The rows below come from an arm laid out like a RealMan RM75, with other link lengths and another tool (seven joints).
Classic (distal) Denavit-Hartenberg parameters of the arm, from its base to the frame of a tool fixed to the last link. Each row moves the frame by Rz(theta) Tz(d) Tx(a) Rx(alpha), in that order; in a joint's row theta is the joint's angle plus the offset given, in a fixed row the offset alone. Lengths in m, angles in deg.
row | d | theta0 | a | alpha
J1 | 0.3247 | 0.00 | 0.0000 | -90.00
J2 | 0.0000 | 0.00 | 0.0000 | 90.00
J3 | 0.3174 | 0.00 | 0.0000 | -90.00
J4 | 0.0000 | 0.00 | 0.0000 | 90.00
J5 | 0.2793 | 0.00 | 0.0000 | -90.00
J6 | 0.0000 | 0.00 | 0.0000 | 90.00
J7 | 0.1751 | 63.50 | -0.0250 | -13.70
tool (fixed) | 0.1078 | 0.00 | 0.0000 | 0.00
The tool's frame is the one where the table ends.
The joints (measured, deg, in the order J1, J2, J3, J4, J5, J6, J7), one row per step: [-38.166 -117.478 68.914 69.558 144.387 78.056 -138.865]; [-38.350 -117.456 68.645 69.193 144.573 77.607 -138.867]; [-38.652 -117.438 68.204 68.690 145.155 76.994 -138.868]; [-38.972 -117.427 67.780 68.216 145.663 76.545 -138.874]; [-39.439 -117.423 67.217 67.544 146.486 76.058 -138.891]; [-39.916 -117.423 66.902 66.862 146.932 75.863 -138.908]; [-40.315 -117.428 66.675 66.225 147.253 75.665 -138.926]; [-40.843 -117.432 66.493 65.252 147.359 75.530 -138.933]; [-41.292 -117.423 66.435 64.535 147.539 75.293 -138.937]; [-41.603 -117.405 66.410 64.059 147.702 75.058 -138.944]
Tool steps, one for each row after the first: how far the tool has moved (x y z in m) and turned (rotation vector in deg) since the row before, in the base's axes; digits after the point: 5 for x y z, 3 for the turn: [-0.00088 0.00260 0.00094 0.445 -0.007 0.109]; [-0.00217 0.00398 0.00216 0.699 0.262 0.178]; [-0.00164 0.00327 0.00174 0.530 0.210 0.178]; [-0.00267 0.00386 0.00221 0.589 0.421 0.294]; [-0.00100 0.00192 -0.00012 0.075 0.214 0.229]; [-0.00084 0.00143 -0.00063 0.018 0.139 0.210]; [-0.00044 0.00059 -0.00268 -0.302 -0.044 0.317]; [0.00000 0.00129 -0.00169 -0.128 0.113 0.097]; [-0.00001 0.00130 -0.00083 -0.008 0.128 0.023]
